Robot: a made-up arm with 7 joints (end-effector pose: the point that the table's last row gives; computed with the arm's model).
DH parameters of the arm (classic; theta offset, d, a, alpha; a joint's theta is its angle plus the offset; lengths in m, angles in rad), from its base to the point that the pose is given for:
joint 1: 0 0.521 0 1.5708
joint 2: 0 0.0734 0 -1.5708
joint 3: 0 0.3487 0.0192 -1.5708
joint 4: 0 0.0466 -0.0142 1.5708
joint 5: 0 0.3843 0 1.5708
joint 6: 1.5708 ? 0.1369 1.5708
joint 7: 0 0.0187 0 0
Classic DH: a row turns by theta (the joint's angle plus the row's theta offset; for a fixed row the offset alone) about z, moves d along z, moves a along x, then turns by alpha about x.
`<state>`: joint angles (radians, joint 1 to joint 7).
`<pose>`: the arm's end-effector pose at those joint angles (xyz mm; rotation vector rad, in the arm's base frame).
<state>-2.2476 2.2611 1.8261 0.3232 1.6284 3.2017 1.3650</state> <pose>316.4 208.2 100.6 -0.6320 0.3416 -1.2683</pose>
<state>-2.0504 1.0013 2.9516 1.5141 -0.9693 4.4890 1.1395</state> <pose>351.2 406.4 475.5 0.2559 -0.5538 -0.0610</pose>
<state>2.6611 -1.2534 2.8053 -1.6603 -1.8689 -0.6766 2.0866</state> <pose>-137.2 307.3 163.3 1.2268 -0.3584 0.1668</pose>
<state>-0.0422 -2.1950 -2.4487 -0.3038 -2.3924 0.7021 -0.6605</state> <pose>502.9 -129.6 -163.6 -2.0012 0.3793 -0.1469</pose>
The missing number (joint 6, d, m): 0.1297
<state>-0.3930 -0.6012 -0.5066 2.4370 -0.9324 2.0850 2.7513</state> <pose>322.6 -346.1 493.7 -0.8168 2.6385 -0.4692</pose>
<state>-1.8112 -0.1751 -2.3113 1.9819 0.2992 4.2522 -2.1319</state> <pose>-177.5 226.6 658.0 0.7930 -0.9242 2.7630</pose>
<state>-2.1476 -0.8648 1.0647 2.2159 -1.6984 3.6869 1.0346</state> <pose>-8.6 -391.5 613.9 -0.5112 -0.2605 -2.0129</pose>
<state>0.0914 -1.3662 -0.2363 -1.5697 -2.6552 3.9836 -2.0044</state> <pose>135.1 116.3 780.9 -2.4858 0.5903 -1.0121</pose>
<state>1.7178 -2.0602 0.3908 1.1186 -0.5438 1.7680 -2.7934</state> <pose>-108.0 484.2 -22.5 2.1671 -1.9013 -0.6008</pose>
